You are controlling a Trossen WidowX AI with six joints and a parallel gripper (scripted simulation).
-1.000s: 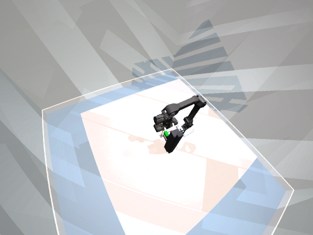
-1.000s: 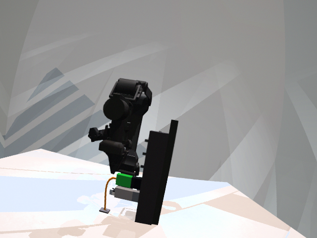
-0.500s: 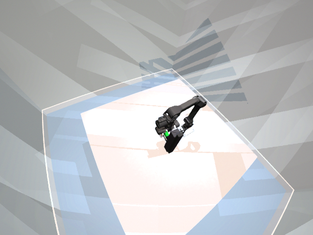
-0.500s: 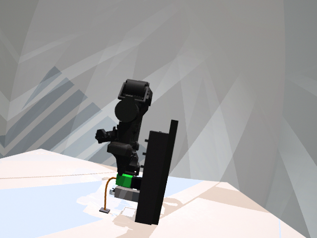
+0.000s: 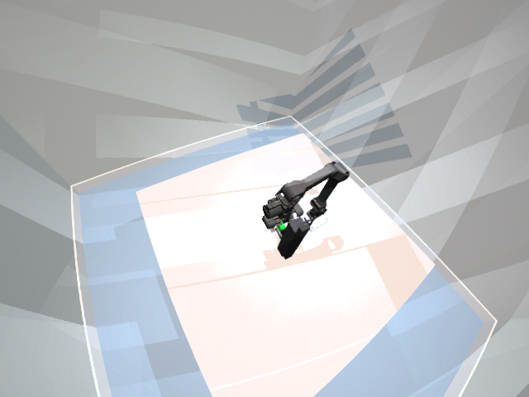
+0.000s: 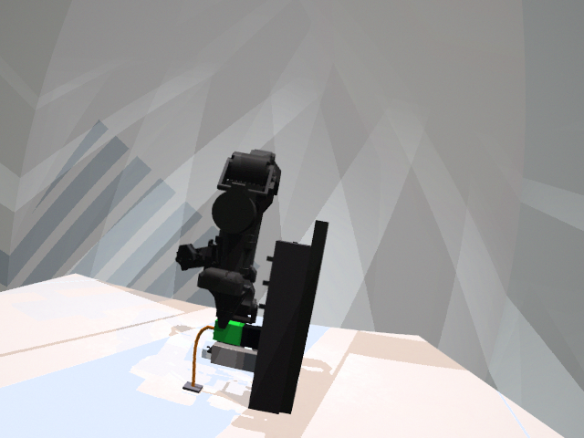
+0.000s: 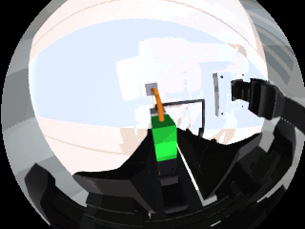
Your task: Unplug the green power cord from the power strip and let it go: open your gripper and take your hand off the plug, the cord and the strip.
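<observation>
Right now the grey block is 130 mm below my gripper tip, 40 mm to the right of it and 10 mm behind it. Round my gripper tip: green plug 30 mm to the left.
</observation>
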